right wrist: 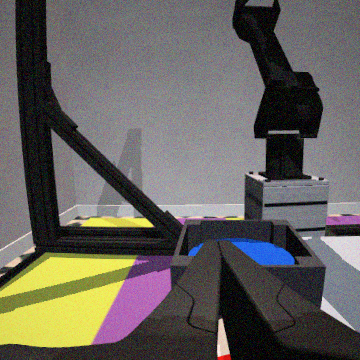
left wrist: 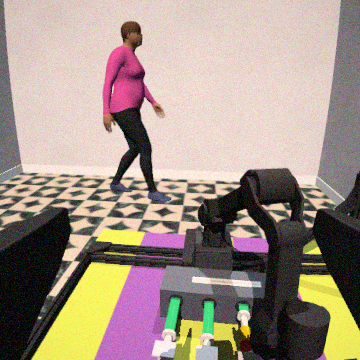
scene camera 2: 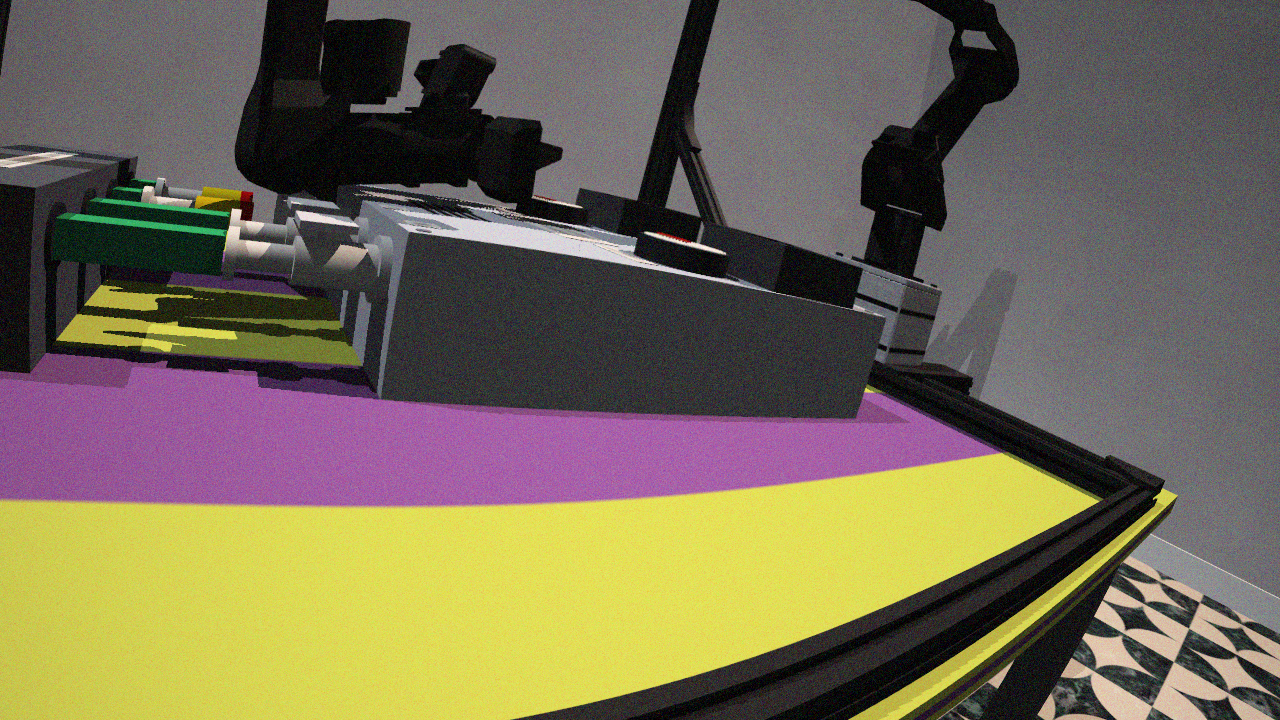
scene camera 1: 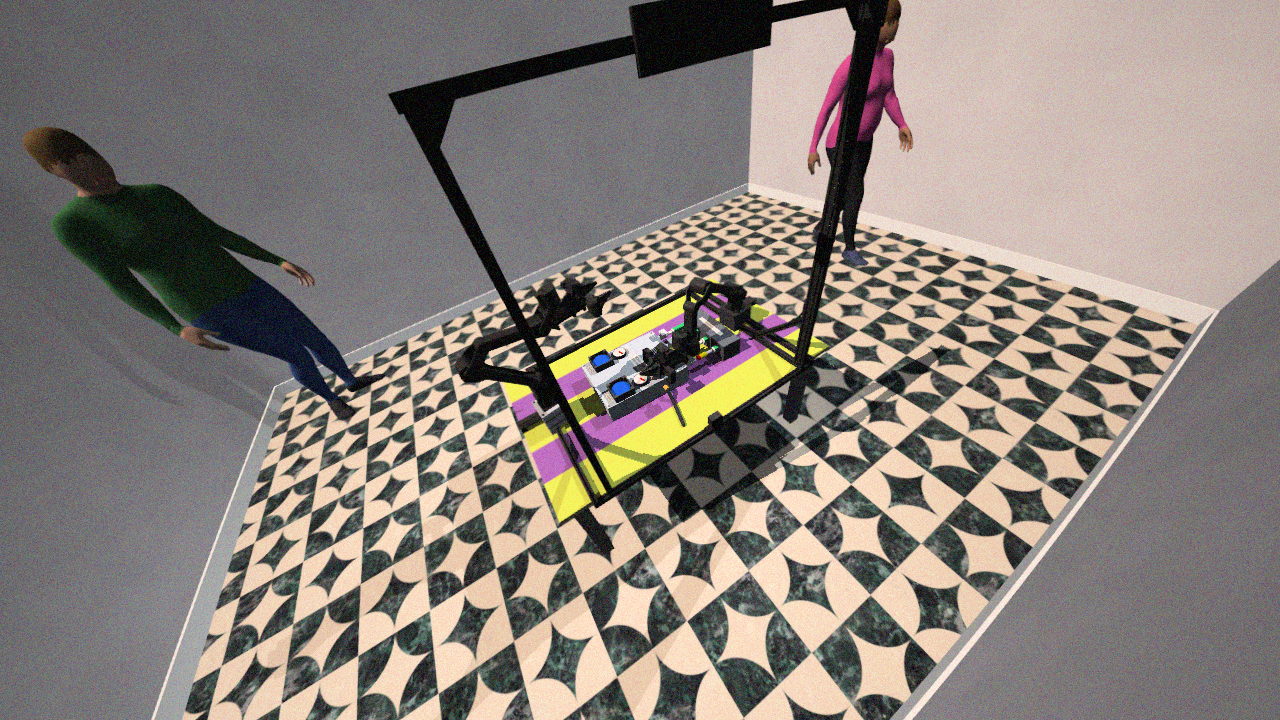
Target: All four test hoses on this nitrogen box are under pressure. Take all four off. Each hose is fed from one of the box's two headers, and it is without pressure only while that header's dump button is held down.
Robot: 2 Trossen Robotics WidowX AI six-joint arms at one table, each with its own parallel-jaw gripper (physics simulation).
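Where they show: left gripper, fingertip midpoint: (left wrist: 194, 219) (scene camera 1: 603, 286); right gripper, fingertip midpoint: (right wrist: 215, 250) (scene camera 2: 560, 153) (scene camera 1: 639, 374); left arm's base, origin of the base link: (right wrist: 283, 176) (scene camera 2: 887, 271) (scene camera 1: 548, 402); right arm's base, origin of the base link: (left wrist: 213, 240) (scene camera 1: 735, 307).
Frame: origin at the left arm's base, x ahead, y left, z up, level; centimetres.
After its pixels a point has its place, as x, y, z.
Observation:
The nitrogen box (scene camera 1: 588, 380) @(18.9, 5.1, -6.8) (scene camera 2: 626, 331) @(42.0, 7.9, -6.6) has two blue dump buttons (scene camera 1: 600, 360) @(27.1, 5.9, -1.5) (scene camera 1: 621, 387) @(24.9, -12.9, -1.5). Two green hoses (scene camera 2: 143, 241) @(66.9, 1.5, -5.3) (left wrist: 172, 312) @(66.8, 0.6, -4.7) (left wrist: 208, 317) @(65.5, -6.4, -4.7) meet its fittings. A third hose (left wrist: 243, 306) @(68.1, -13.8, -4.7) has its white collar farther back, with a yellow and red end (scene camera 2: 223, 198) @(60.4, -18.7, -5.2) (left wrist: 245, 331) @(61.7, -12.8, -4.6) exposed. The fourth is largely hidden by the right arm; its state is unclear. My left gripper (scene camera 1: 601, 300) @(35.0, -0.1, 32.6) is open, high beyond the box. My right gripper (scene camera 1: 642, 365) @(32.2, -16.1, 2.5) (scene camera 2: 556, 154) @(32.2, -16.1, 2.5) (right wrist: 215, 250) @(32.2, -16.1, 2.5) is shut and empty, above the box near the front button (right wrist: 265, 252) @(23.9, -11.2, -1.5); its tips overlap that button in the right wrist view.
The hoses run into a dark grey block (scene camera 2: 16, 268) @(72.5, 3.3, -6.6) (left wrist: 172, 282) @(74.0, 0.6, -3.2). Round gauges (scene camera 1: 641, 379) @(32.8, -15.1, -1.7) (scene camera 2: 680, 255) @(37.8, 6.3, -2.3) stand beside the buttons, which sit in dark raised housings (scene camera 2: 819, 273) @(28.2, 9.6, -1.3) (right wrist: 310, 280) @(29.0, -10.4, -1.0). The black frame (scene camera 1: 478, 223) @(0.5, -40.4, 77.1) (right wrist: 37, 150) @(0.8, -37.7, 5.1) surrounds the table. Two people stand beyond it.

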